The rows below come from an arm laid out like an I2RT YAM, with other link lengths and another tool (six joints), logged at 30 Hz.
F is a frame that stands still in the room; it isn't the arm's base.
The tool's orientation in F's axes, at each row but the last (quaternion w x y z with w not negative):
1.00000, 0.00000, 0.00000, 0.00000
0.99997, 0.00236, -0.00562, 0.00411
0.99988, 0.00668, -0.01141, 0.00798
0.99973, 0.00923, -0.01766, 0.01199
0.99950, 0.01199, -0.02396, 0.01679
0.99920, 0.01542, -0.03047, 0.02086
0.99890, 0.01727, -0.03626, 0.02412
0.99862, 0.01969, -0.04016, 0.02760
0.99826, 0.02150, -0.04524, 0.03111
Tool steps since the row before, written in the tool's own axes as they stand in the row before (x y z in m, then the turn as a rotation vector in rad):
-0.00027, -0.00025, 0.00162, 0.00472, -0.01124, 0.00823
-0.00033, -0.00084, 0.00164, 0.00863, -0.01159, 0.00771
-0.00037, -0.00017, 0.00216, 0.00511, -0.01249, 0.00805
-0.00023, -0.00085, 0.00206, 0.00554, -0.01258, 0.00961
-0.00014, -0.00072, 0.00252, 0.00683, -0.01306, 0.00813
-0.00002, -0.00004, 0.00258, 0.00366, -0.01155, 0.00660
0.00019, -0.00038, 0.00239, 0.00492, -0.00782, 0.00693
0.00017, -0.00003, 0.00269, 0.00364, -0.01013, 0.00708
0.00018, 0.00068, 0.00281, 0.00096, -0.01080, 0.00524
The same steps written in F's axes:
-0.00027, -0.00025, 0.00162, 0.00472, -0.01124, 0.00823
-0.00034, -0.00085, 0.00163, 0.00864, -0.01156, 0.00775
-0.00042, -0.00021, 0.00215, 0.00513, -0.01252, 0.00800
-0.00028, -0.00089, 0.00203, 0.00550, -0.01262, 0.00957
-0.00023, -0.00079, 0.00249, 0.00688, -0.01302, 0.00815
-0.00017, -0.00012, 0.00257, 0.00374, -0.01160, 0.00647
0.00004, -0.00046, 0.00238, 0.00479, -0.00783, 0.00701
-0.00004, -0.00013, 0.00269, 0.00364, -0.01021, 0.00697
-0.00011, 0.00056, 0.00284, 0.00118, -0.01095, 0.00487

